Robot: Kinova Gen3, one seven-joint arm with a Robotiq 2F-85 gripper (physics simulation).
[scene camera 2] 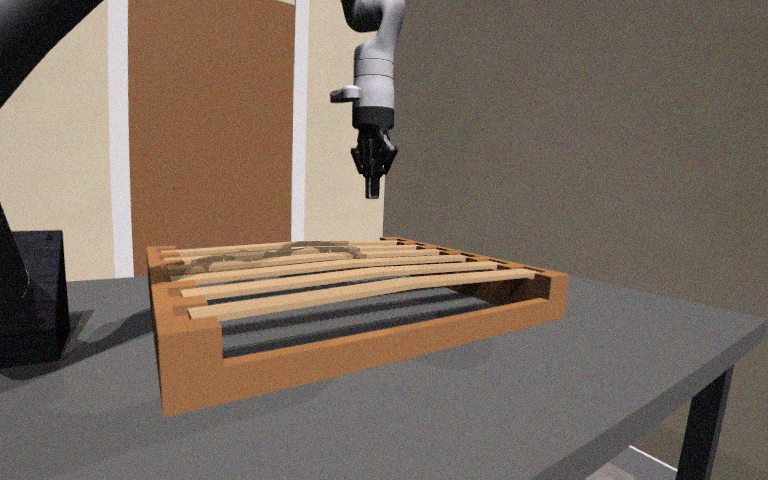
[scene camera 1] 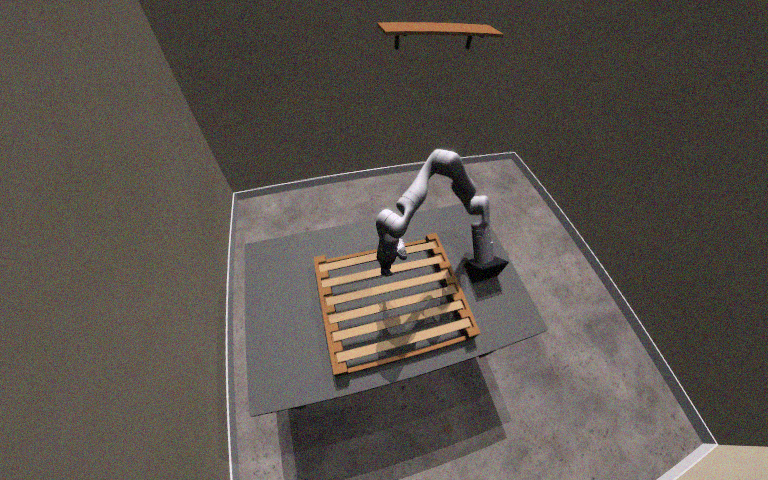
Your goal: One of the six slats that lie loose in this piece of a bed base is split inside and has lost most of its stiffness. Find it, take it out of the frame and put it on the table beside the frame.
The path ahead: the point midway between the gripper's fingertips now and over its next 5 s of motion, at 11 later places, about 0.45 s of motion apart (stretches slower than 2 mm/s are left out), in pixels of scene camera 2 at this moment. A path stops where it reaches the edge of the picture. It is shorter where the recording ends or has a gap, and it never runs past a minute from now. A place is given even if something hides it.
The gripper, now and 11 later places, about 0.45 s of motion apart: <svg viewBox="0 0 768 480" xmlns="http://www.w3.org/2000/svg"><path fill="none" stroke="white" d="M372 198L373 194L396 225L398 271L396 293L396 258L405 183L401 123L401 67L433 60L483 38L512 55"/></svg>
